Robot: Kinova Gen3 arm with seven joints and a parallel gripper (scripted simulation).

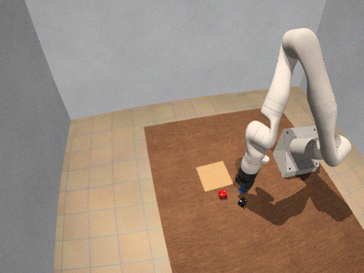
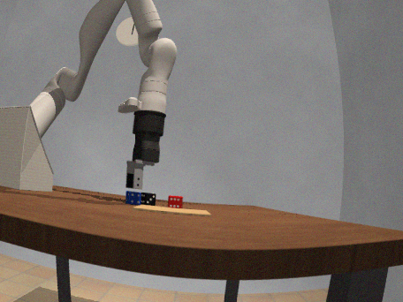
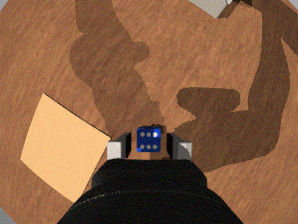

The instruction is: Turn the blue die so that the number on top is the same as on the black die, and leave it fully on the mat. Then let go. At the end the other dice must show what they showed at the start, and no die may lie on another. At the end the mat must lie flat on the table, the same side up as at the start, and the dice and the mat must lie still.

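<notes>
My hand is 4 cm above the blue die. The rest, counted from my hand: red die (10 cm ahead, 4 cm below); then black die (6 cm to the left, 4 cm below, 3 cm ahead); then tan mat (11 cm to the right, 10 cm ahead, 5 cm below).
</notes>
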